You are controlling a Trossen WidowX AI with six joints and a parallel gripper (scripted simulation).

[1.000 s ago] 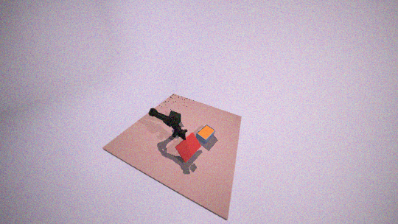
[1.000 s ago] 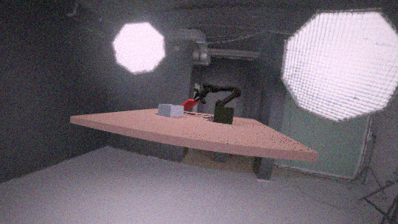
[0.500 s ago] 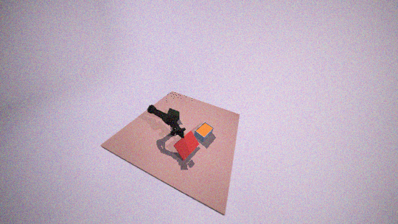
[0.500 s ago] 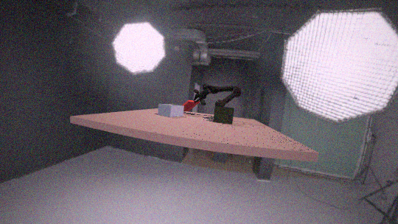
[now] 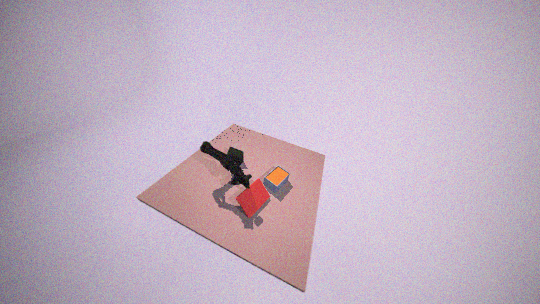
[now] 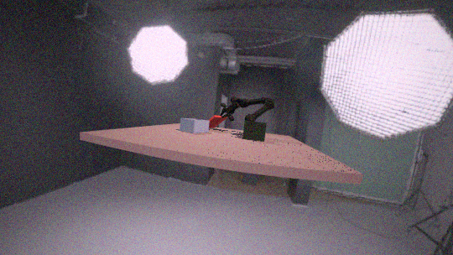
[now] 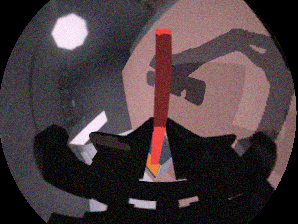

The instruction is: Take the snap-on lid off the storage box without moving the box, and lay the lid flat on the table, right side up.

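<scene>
Right now the red lid is 6 cm ahead of my gripper tip, 3 cm to the right of it and 5 cm below it. From my gripper tip the other things lie so: grey storage box (18 cm ahead, 24 cm to the left, 8 cm below).
</scene>
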